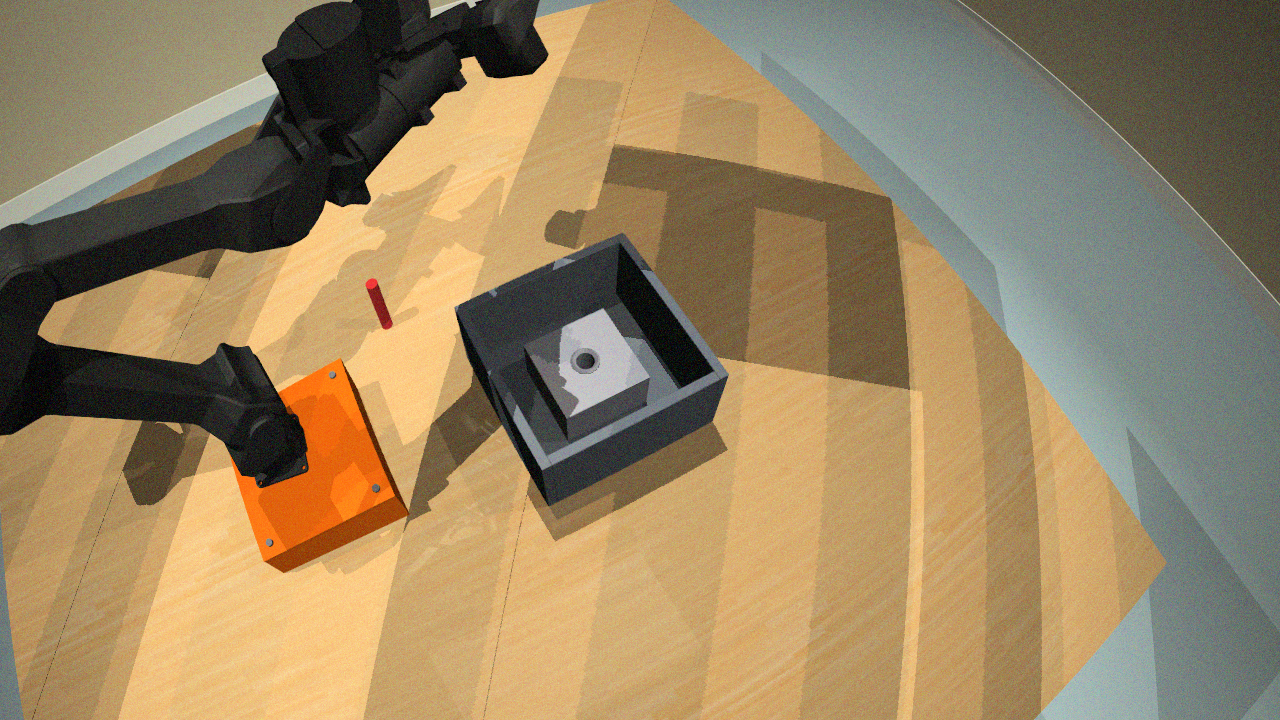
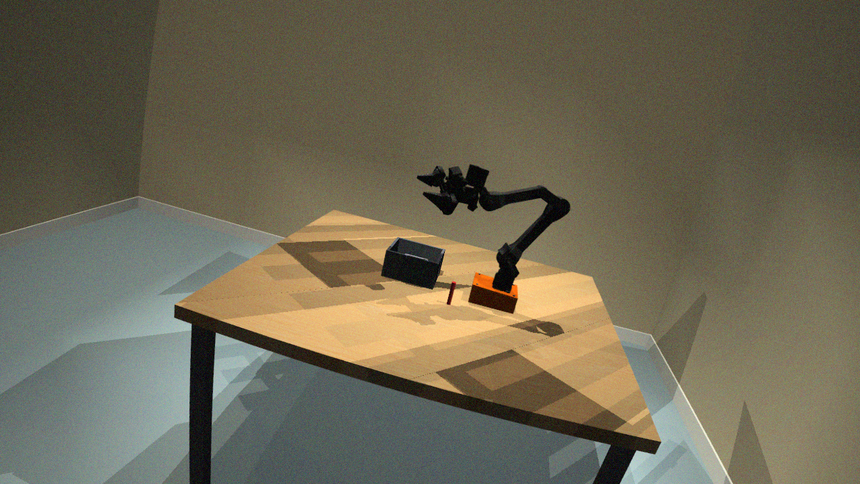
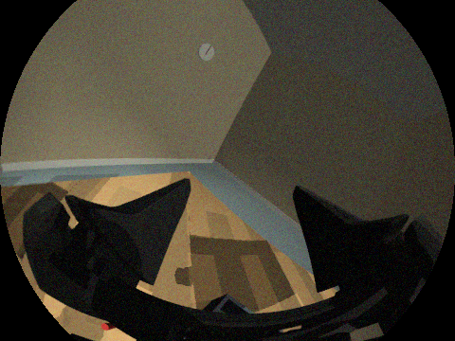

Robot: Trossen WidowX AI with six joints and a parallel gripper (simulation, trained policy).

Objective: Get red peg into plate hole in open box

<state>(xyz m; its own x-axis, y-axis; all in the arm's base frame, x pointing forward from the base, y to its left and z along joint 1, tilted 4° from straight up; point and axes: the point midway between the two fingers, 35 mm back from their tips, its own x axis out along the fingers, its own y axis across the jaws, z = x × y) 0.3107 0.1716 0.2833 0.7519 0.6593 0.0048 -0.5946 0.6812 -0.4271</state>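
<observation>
My gripper tip is 33 cm above the red peg, 18 cm past it and 3 cm to the left of it. The rest, counted from my gripper tip: grey box 34 cm below, 19 cm to the right, 1 cm ahead; grey plate 32 cm below, 19 cm to the right, 1 cm ahead.
</observation>
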